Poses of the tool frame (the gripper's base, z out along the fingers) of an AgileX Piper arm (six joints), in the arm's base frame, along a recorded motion.
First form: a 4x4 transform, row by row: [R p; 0 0 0 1], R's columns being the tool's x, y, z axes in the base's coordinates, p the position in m. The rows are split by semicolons.
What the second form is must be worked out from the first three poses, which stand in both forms.
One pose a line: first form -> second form
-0.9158 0.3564 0.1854 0.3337; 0.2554 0.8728 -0.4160 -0.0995; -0.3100 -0.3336 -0.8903 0.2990; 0 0 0 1 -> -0.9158 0.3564 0.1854 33.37; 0.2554 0.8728 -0.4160 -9.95; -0.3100 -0.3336 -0.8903 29.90; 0 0 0 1
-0.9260 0.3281 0.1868 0.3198; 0.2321 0.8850 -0.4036 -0.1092; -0.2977 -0.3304 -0.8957 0.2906; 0 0 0 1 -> -0.9260 0.3281 0.1868 31.98; 0.2321 0.8850 -0.4036 -10.92; -0.2977 -0.3304 -0.8957 29.06; 0 0 0 1
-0.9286 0.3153 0.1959 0.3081; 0.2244 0.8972 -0.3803 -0.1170; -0.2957 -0.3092 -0.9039 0.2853; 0 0 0 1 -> -0.9286 0.3153 0.1959 30.81; 0.2244 0.8972 -0.3803 -11.70; -0.2957 -0.3092 -0.9039 28.53; 0 0 0 1
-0.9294 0.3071 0.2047 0.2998; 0.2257 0.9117 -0.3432 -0.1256; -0.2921 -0.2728 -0.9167 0.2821; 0 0 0 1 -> -0.9294 0.3071 0.2047 29.98; 0.2257 0.9117 -0.3432 -12.56; -0.2921 -0.2728 -0.9167 28.21; 0 0 0 1
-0.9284 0.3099 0.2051 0.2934; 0.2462 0.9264 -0.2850 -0.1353; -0.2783 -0.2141 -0.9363 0.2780; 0 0 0 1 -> -0.9284 0.3099 0.2051 29.34; 0.2462 0.9264 -0.2850 -13.53; -0.2783 -0.2141 -0.9363 27.80; 0 0 0 1
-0.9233 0.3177 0.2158 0.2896; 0.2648 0.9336 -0.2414 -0.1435; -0.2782 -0.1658 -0.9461 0.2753; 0 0 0 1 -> -0.9233 0.3177 0.2158 28.96; 0.2648 0.9336 -0.2414 -14.35; -0.2782 -0.1658 -0.9461 27.53; 0 0 0 1
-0.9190 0.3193 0.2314 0.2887; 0.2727 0.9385 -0.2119 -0.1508; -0.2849 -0.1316 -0.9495 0.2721; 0 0 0 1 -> -0.9190 0.3193 0.2314 28.87; 0.2727 0.9385 -0.2119 -15.08; -0.2849 -0.1316 -0.9495 27.21; 0 0 0 1
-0.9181 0.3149 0.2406 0.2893; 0.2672 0.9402 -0.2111 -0.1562; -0.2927 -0.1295 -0.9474 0.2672; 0 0 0 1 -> -0.9181 0.3149 0.2406 28.93; 0.2672 0.9402 -0.2111 -15.62; -0.2927 -0.1295 -0.9474 26.72; 0 0 0 1
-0.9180 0.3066 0.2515 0.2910; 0.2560 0.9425 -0.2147 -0.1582; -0.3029 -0.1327 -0.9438 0.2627; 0 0 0 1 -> -0.9180 0.3066 0.2515 29.10; 0.2560 0.9425 -0.2147 -15.82; -0.3029 -0.1327 -0.9438 26.27; 0 0 0 1
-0.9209 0.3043 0.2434 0.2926; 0.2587 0.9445 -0.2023 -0.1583; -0.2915 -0.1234 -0.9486 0.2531; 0 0 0 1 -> -0.9209 0.3043 0.2434 29.26; 0.2587 0.9445 -0.2023 -15.83; -0.2915 -0.1234 -0.9486 25.31; 0 0 0 1
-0.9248 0.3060 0.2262 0.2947; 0.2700 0.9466 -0.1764 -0.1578; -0.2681 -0.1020 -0.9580 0.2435; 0 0 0 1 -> -0.9248 0.3060 0.2262 29.47; 0.2700 0.9466 -0.1764 -15.78; -0.2681 -0.1020 -0.9580 24.35; 0 0 0 1
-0.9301 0.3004 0.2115 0.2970; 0.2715 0.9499 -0.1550 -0.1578; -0.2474 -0.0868 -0.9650 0.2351; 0 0 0 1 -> -0.9301 0.3004 0.2115 29.70; 0.2715 0.9499 -0.1550 -15.78; -0.2474 -0.0868 -0.9650 23.51; 0 0 0 1
